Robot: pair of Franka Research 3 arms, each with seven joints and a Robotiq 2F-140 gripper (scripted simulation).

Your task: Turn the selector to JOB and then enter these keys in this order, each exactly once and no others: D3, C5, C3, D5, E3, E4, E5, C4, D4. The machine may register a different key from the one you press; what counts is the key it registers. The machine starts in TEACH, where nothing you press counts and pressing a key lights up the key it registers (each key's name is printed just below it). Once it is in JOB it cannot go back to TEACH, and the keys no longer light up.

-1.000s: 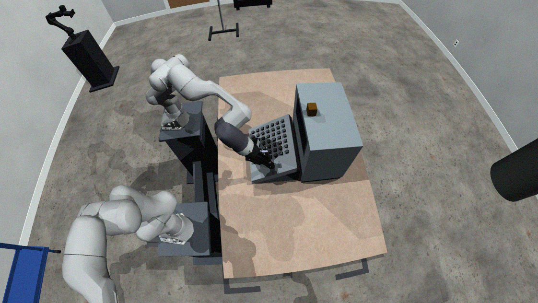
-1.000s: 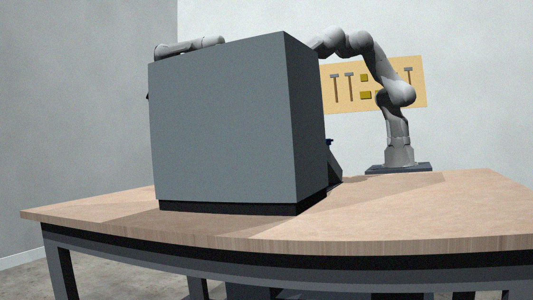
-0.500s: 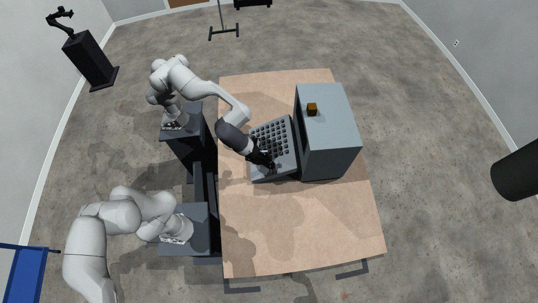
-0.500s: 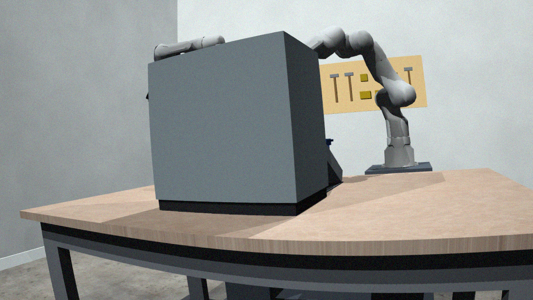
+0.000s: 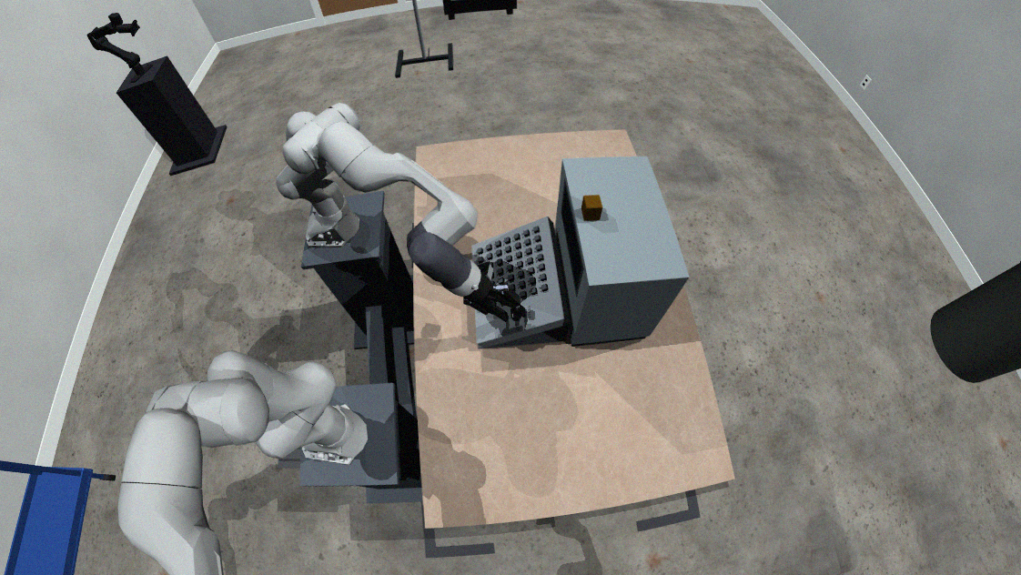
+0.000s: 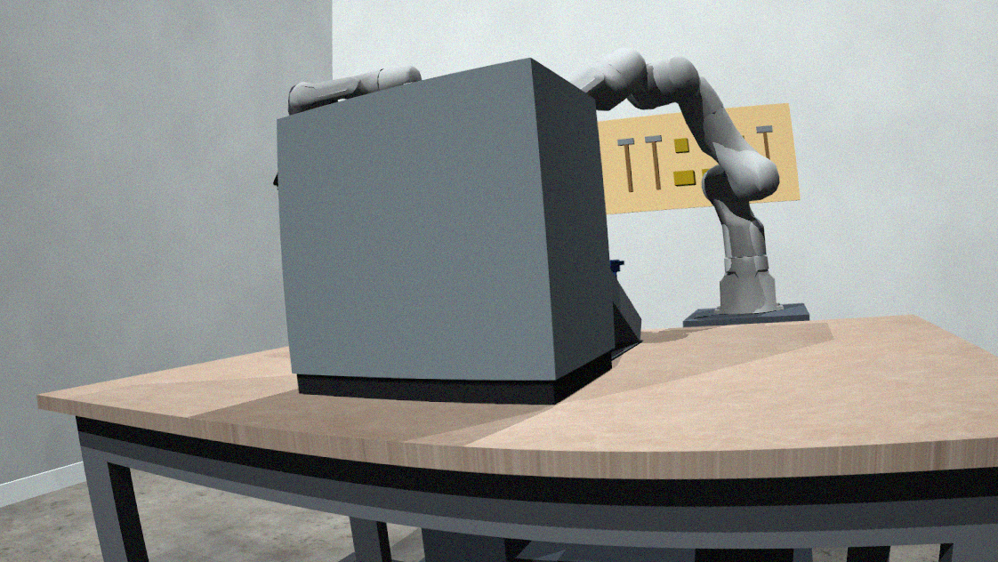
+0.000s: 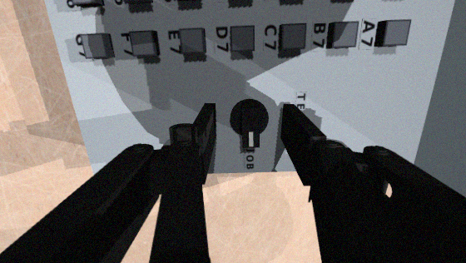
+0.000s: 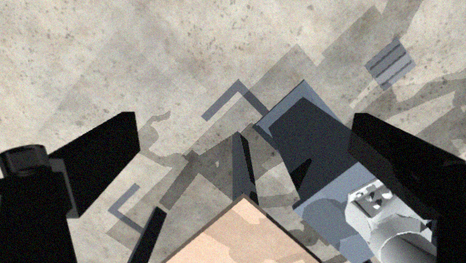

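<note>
My left hand is 10 mm short of the black selector, 10 mm to the left of it and 20 mm above it. Also, from my left hand: E5 key 130 mm to the left, 50 mm below; D5 key 30 mm ahead, 120 mm to the left, 30 mm below; C5 key 60 mm ahead, 120 mm to the left, 20 mm below.
</note>
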